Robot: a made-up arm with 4 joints.
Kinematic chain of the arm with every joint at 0, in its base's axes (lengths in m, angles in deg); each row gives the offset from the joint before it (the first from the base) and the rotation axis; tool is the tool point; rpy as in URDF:
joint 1: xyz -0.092 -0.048 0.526 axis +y
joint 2: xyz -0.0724 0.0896 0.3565 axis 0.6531 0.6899 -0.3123
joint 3: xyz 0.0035 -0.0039 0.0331 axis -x
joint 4: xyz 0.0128 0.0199 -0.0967 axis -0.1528 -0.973 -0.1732
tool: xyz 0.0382 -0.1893 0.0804 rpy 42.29 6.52 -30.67
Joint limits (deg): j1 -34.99..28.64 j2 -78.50..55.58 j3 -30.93..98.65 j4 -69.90..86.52
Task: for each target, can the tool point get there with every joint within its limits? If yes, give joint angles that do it. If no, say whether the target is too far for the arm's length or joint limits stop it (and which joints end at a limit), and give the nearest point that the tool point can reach.
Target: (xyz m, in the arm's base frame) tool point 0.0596 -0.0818 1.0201
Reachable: yes | joints 17.15 -10.18 48.67 -15.75
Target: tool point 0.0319 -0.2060 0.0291
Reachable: no: joint limits stop it (at a limit: joint 1, joint 2, joint 4) | nearest point -0.2645 -0.0454 0.5801 | short by 0.646 m
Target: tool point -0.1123 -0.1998 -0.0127
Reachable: no: joint limits stop it (at a limit: joint 1, joint 2, joint 4) | nearest point -0.2644 -0.0422 0.5792 | short by 0.631 m
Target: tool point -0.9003 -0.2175 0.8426
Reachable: no: too far | nearest point -0.5475 -0.0379 0.8067 | short by 0.398 m
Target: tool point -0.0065 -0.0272 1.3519
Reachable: no: too far | nearest point -0.0274 0.0198 1.1504 | short by 0.208 m
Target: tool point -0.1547 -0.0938 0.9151
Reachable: yes | joints -19.90 -33.82 -12.51 -37.06
